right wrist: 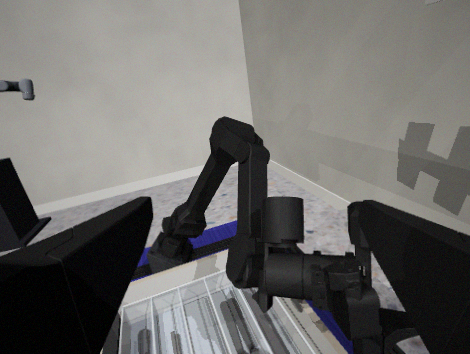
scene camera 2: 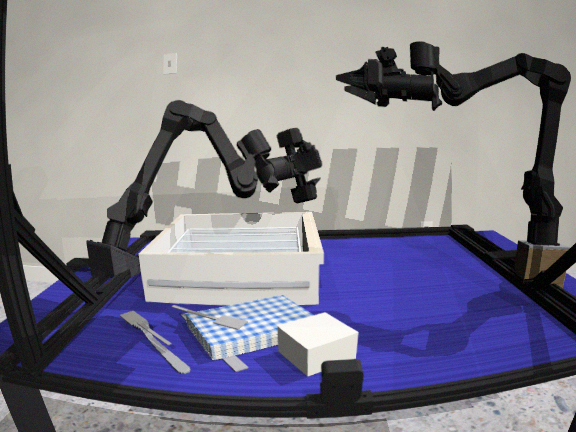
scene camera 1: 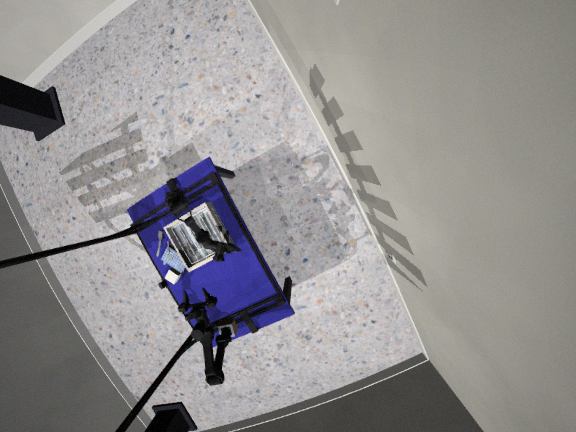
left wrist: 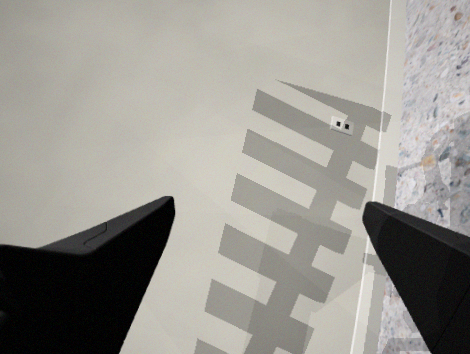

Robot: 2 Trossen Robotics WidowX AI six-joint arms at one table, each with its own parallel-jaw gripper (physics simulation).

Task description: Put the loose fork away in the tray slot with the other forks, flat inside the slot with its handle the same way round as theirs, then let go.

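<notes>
In scene camera 2, a grey flat-headed utensil (scene camera 2: 231, 321) lies across a checked cloth, and two more (scene camera 2: 134, 318) (scene camera 2: 176, 361) cross on the table at the left. I cannot tell which is the loose fork; tines are not clear. The clear slotted tray (scene camera 2: 235, 245) sits inside a white drawer box (scene camera 2: 230, 267). In the right wrist view, dark handles (right wrist: 231, 312) lie lengthwise in its slots; heads are cut off or hidden. My left gripper (scene camera 1: 228, 250) (scene camera 2: 315, 167) (left wrist: 268, 208) is open and empty, above the box's side. My right gripper (scene camera 1: 195, 294) (scene camera 2: 342, 83) is open and empty, high above the table.
The blue-checked cloth (scene camera 1: 171, 258) (scene camera 2: 260, 320) lies in front of the drawer box, with another grey piece (scene camera 2: 236, 363) partly under it. A white block (scene camera 1: 172, 276) (scene camera 2: 317, 345) stands beside the cloth. A black frame (scene camera 2: 450, 372) edges the blue table. The left arm reaches over the tray.
</notes>
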